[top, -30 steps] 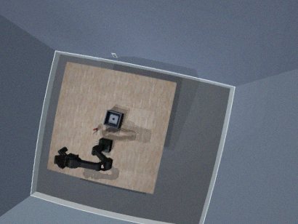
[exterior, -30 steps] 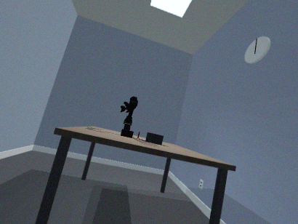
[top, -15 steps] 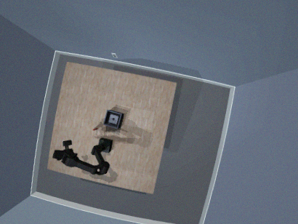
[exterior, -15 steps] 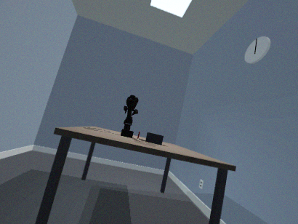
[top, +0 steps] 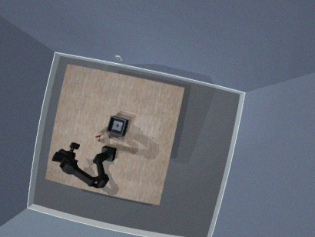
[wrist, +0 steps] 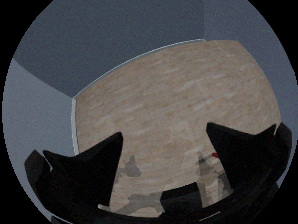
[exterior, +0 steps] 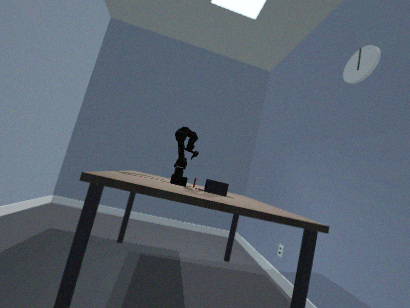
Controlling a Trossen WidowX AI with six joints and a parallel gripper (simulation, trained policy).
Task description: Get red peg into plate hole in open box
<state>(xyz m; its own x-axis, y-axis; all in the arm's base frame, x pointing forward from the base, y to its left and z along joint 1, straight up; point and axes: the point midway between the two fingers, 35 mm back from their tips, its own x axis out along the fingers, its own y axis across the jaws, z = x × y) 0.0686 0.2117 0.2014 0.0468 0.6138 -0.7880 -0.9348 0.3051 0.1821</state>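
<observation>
My gripper tip is 20 cm above the red peg, 12 cm to the left of it and 11 cm short of it. The rest, counted from my gripper tip: dark box: 32 cm to the right, 24 cm ahead, 22 cm below; grey plate: 32 cm to the right, 24 cm ahead, 20 cm below.
</observation>
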